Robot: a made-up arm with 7 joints.
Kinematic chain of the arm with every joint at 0, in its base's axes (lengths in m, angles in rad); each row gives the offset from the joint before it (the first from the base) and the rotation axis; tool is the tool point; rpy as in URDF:
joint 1: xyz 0 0 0.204 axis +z
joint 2: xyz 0 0 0 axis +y
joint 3: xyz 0 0 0.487 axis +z
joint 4: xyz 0.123 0 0 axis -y
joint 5: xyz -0.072 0 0.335 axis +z
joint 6: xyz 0 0 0 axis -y
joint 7: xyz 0.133 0 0 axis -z
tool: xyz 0 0 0 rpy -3.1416 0 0
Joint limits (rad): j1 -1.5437..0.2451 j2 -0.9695..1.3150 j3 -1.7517..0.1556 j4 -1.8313..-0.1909 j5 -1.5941..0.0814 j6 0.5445..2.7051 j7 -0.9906..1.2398
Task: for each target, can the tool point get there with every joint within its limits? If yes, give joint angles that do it. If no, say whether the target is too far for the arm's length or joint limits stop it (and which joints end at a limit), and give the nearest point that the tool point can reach.
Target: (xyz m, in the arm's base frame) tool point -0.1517 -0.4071 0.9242
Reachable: yes | joints -1.3664 -0.1360 -0.2799 -1.2285 -1.2181 0.7122 0.6434
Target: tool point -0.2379 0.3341 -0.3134
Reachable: no: joint limits stop it (at a limit: joint 1, joint 2, joint 3, joint 4, joint 6) | nearest point -0.4997 0.3996 0.2736 | short by 0.646 m
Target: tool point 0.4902 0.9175 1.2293
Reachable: no: too far | nearest point 0.1094 0.6099 0.9239 | short by 0.577 m
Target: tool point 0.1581 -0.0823 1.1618
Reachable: yes | joints -0.1259 -0.1105 -0.2173 -0.4809 -0.4689 1.5412 0.0854
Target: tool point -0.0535 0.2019 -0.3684
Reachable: no: joint limits stop it (at a limit: joint 1, joint 2, joint 3, joint 4, joint 5, joint 6) | nearest point 0.4223 0.1953 -0.1882 | short by 0.509 m
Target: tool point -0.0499 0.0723 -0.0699
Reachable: no: joint limits stop it (at a limit: joint 1, joint 2, joint 3, joint 4, joint 6) | nearest point 0.4226 0.1939 -0.1884 | short by 0.502 m
